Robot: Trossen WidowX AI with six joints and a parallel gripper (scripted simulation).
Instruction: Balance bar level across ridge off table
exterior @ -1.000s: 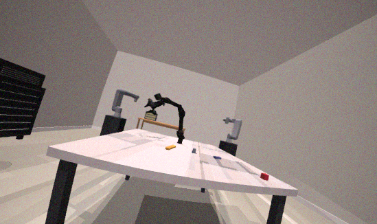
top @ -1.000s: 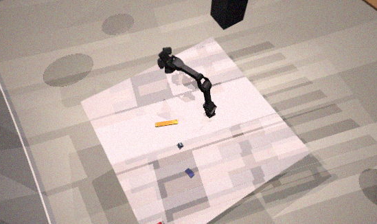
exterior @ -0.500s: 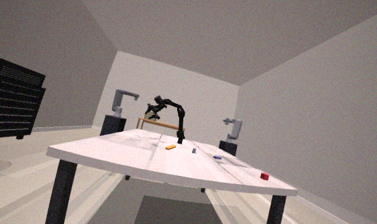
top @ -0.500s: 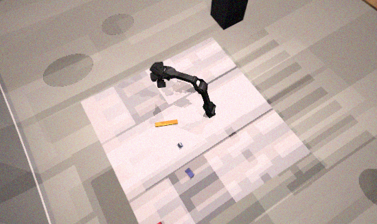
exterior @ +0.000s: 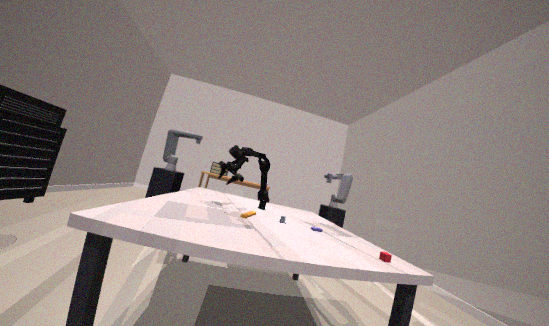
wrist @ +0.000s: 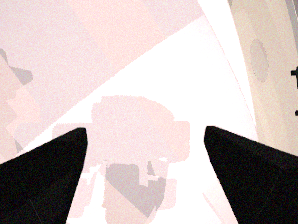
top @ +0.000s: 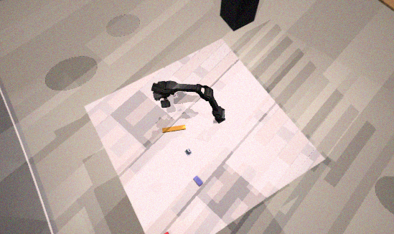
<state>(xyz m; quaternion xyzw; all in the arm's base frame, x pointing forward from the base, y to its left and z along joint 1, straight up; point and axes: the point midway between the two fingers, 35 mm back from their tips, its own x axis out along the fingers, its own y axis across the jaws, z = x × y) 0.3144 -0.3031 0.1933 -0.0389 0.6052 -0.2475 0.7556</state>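
Right now my gripper tip is 3 cm short of the bar, 21 cm to the right of it and 15 cm above it. Round my gripper tip: red block (42 cm ahead, 82 cm to the left, 15 cm below); then blue block (8 cm ahead, 63 cm to the left, 15 cm below).
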